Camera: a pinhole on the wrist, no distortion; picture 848 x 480 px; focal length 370.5 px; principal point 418.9 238.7 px. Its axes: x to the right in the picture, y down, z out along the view. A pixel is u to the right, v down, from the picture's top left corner.
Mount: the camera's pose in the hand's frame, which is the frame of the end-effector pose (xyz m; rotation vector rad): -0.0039 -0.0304 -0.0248 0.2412 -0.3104 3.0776
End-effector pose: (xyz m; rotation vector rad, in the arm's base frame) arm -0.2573 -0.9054 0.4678 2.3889 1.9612 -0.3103
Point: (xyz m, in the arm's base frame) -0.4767 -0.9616 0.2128
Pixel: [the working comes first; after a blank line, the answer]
In the camera's frame: 0.0911 0.0852 0.3246

522.9 336.0
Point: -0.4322 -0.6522 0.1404
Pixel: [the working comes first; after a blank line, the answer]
In the camera's frame: -0.2224 0.0763 0.3923

208.9 310.7
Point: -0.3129 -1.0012 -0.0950
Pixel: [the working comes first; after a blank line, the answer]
In the camera's frame: 0.0957 -0.1671 0.5685

481.3 129.8
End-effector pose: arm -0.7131 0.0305 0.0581 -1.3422 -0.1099 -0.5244
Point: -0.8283 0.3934 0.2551
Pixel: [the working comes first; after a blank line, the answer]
In the camera's frame: 0.1893 0.0756 0.3873

600.0 311.0
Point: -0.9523 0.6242 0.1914
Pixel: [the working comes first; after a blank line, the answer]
In the camera's frame: 0.4168 0.0180 0.5201

715.8 251.5
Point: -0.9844 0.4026 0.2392
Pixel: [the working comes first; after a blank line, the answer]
In the camera's frame: 0.3276 0.1386 0.3471

768.5 386.6
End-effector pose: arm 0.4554 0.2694 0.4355 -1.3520 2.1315 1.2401
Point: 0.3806 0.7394 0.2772
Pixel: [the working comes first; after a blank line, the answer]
In the camera's frame: 0.2018 -0.1868 0.4521

584.3 85.7
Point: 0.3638 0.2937 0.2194
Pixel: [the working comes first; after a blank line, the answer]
In the camera's frame: -0.1465 -0.0508 0.2022

150.4 145.6
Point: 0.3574 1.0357 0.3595
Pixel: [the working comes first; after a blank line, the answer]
In the camera's frame: 0.4431 -0.3227 0.5877

698.2 35.3
